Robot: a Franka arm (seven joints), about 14 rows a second.
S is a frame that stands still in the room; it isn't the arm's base.
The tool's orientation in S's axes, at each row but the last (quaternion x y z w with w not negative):
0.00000, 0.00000, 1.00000, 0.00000
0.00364, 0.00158, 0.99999, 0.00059
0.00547, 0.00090, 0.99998, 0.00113
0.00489, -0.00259, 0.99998, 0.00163
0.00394, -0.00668, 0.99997, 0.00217
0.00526, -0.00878, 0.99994, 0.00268
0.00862, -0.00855, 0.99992, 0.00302
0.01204, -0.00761, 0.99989, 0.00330
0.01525, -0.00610, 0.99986, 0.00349
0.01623, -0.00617, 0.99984, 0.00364
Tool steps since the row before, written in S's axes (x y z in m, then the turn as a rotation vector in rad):
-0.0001, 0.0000, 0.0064, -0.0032, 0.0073, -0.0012
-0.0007, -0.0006, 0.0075, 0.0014, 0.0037, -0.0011
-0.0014, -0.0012, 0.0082, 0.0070, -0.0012, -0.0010
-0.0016, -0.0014, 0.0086, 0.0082, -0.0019, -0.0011
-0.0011, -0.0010, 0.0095, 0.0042, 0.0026, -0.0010
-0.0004, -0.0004, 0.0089, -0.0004, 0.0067, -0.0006
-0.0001, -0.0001, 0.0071, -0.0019, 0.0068, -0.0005
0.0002, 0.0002, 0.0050, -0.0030, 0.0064, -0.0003
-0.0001, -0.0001, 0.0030, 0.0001, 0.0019, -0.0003
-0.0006, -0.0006, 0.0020, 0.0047, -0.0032, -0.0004
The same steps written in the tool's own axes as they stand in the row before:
0.0001, 0.0000, 0.0064, 0.0032, -0.0073, -0.0012
0.0008, 0.0006, 0.0075, -0.0014, -0.0037, -0.0011
0.0015, 0.0012, 0.0082, -0.0070, 0.0012, -0.0009
0.0017, 0.0014, 0.0086, -0.0082, 0.0019, -0.0010
0.0012, 0.0009, 0.0095, -0.0042, -0.0026, -0.0010
0.0005, 0.0002, 0.0089, 0.0004, -0.0067, -0.0007
0.0002, 0.0000, 0.0071, 0.0019, -0.0068, -0.0006
-0.0001, -0.0003, 0.0050, 0.0030, -0.0064, -0.0005
0.0002, 0.0001, 0.0030, -0.0001, -0.0019, -0.0003
0.0007, 0.0006, 0.0020, -0.0047, 0.0032, -0.0002

